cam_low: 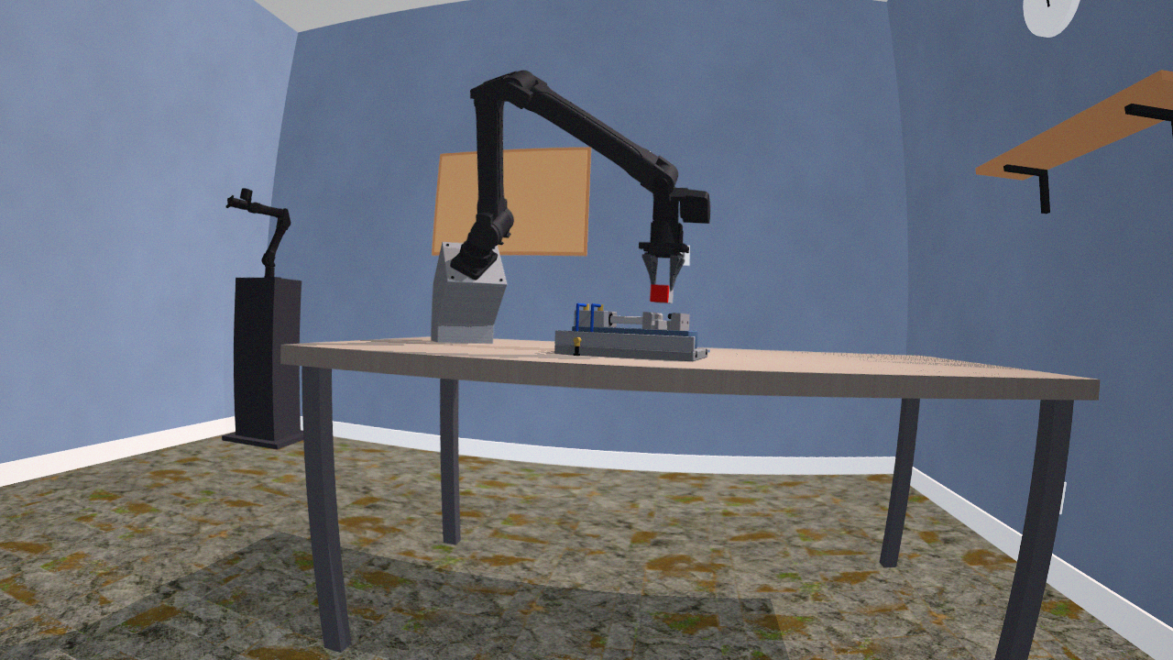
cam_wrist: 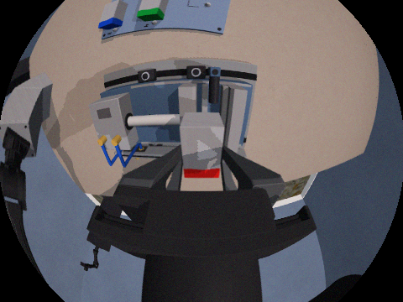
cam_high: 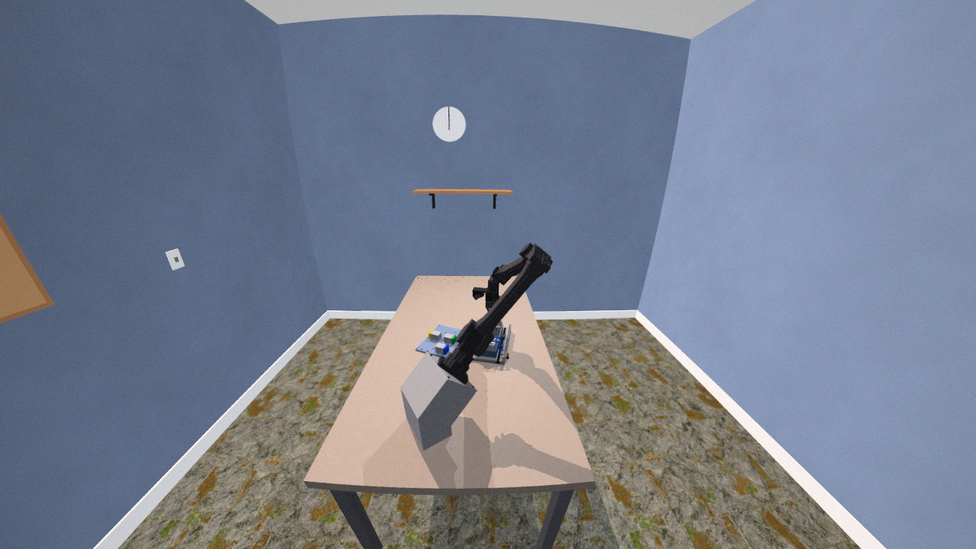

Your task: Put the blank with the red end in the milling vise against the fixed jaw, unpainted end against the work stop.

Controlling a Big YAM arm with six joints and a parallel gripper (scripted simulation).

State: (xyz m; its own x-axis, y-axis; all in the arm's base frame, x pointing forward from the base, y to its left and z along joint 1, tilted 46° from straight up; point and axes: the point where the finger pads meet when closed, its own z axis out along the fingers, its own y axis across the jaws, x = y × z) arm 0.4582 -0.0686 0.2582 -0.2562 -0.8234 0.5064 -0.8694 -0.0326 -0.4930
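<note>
The work stop is 3 cm ahead of my hand, 4 cm to the left of it and 7 cm below it. Round my hand: green-ended blank 2 cm behind, 23 cm to the left, 13 cm below; then blue plate 27 cm to the left, 15 cm below; then vise 5 cm behind, 2 cm to the left, 12 cm below.
</note>
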